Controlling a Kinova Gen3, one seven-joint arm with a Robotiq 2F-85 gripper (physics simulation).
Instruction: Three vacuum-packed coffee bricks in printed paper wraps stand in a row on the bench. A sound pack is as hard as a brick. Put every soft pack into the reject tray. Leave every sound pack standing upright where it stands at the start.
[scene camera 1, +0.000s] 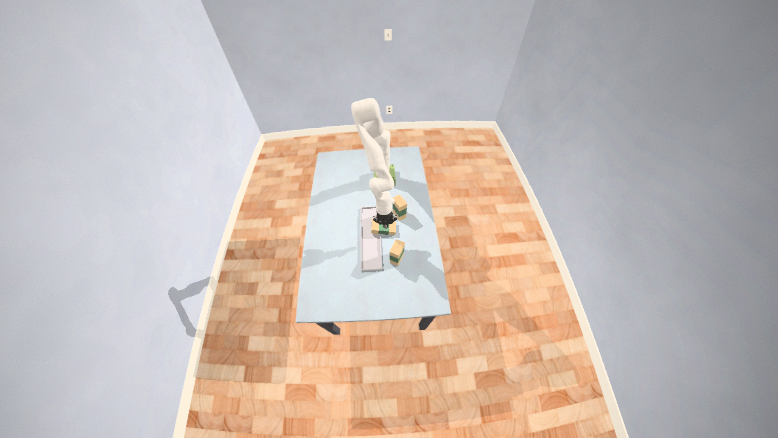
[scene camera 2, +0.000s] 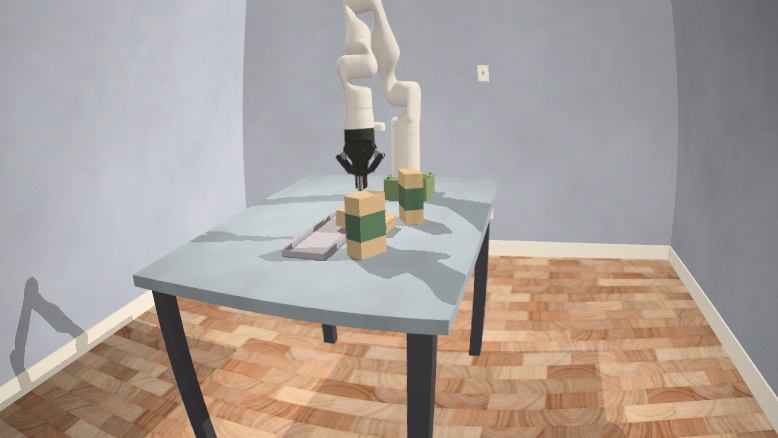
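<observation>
My gripper (scene camera 2: 361, 190) is there for me to see, and so is a reject tray (scene camera 2: 326, 235).
</observation>
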